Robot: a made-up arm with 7 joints.
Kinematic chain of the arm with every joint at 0, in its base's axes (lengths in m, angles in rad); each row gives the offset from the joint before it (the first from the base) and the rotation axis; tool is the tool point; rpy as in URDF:
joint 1: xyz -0.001 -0.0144 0.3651 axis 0 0.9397 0.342
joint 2: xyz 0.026 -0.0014 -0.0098 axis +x
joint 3: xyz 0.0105 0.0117 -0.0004 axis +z
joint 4: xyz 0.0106 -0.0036 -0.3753 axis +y
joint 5: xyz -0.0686 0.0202 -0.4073 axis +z
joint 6: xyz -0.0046 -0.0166 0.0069 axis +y
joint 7: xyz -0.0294 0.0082 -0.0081 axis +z
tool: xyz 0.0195 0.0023 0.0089 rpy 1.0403 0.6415 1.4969
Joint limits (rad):
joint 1: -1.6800..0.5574
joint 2: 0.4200..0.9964
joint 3: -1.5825..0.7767
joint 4: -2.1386..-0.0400
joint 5: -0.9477..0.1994
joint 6: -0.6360..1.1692
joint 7: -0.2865..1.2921
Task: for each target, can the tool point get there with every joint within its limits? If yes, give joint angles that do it. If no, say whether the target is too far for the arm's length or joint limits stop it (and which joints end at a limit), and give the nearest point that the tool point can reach.
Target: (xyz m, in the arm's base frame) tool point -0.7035 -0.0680 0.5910
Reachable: no: joint limits stop it (at a limit: joint 1, joint 2, joint 3, joint 4, joint 5, joint 6, joint 7) | nearest point -0.0477 0.2480 0.7672 | short by 0.749 m
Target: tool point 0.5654 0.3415 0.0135
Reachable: yes | joints -0.4971 0.7423 -0.3221 -0.8501 -0.4909 1.0153 0.1958
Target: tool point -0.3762 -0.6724 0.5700
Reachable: no: joint limits stop it (at a limit: joint 1, joint 2, joint 4, joint 5, joint 6, joint 7) | nearest point 0.2116 -0.3967 0.5579 | short by 0.649 m
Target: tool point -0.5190 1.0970 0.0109
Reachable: no: too far | nearest point -0.3123 0.6632 0.0709 | short by 0.484 m
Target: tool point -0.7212 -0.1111 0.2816
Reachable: no: joint limits stop it (at a limit: joint 1, joint 2, joint 3, joint 5, joint 7) | nearest point -0.2026 -0.0336 -0.0549 | short by 0.623 m
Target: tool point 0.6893 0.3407 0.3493
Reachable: yes | joints -1.1560 0.7152 0.2111 -0.5072 -0.3498 0.8328 0.9398
